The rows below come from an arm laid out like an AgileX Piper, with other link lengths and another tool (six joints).
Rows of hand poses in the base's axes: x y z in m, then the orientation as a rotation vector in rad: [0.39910 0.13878 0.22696 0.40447 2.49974 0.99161]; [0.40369 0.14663 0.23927 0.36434 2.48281 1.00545]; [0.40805 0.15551 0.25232 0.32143 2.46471 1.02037]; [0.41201 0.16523 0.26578 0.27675 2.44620 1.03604]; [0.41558 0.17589 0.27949 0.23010 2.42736 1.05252]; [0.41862 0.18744 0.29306 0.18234 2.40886 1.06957]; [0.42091 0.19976 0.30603 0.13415 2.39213 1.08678]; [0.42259 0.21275 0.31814 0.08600 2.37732 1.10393]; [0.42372 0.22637 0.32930 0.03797 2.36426 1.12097]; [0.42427 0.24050 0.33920 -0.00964 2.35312 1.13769]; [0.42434 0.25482 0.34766 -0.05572 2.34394 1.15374]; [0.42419 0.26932 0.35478 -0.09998 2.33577 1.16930]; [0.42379 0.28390 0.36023 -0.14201 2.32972 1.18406]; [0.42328 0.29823 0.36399 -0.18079 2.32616 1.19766]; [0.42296 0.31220 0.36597 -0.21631 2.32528 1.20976]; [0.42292 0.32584 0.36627 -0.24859 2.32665 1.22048]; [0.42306 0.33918 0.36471 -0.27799 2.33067 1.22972]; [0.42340 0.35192 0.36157 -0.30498 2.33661 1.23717]
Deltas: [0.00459 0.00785 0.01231 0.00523 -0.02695 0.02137]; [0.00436 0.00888 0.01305 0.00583 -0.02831 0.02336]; [0.00396 0.00972 0.01346 0.00626 -0.02863 0.02502]; [0.00357 0.01066 0.01371 0.00667 -0.02885 0.02690]; [0.00304 0.01155 0.01357 0.00691 -0.02817 0.02845]; [0.00229 0.01232 0.01297 0.00662 -0.02607 0.02995]; [0.00168 0.01299 0.01211 0.00617 -0.02372 0.03109]; [0.00113 0.01362 0.01116 0.00569 -0.02150 0.03203]; [0.00055 0.01413 0.00990 0.00502 -0.01911 0.03271]; [0.00007 0.01432 0.00846 0.00428 -0.01650 0.03248]; [-0.00015 0.01450 0.00712 0.00397 -0.01461 0.03176]; [-0.00040 0.01458 0.00545 0.00314 -0.01186 0.03092]; [-0.00051 0.01433 0.00376 0.00212 -0.00875 0.02929]; [-0.00032 0.01397 0.00198 0.00080 -0.00575 0.02749]; [-0.00004 0.01364 0.00030 -0.00031 -0.00318 0.02555]; [0.00014 0.01334 -0.00156 -0.00172 -0.00054 0.02386]; [0.00034 0.01274 -0.00314 -0.00311 0.00116 0.02213]
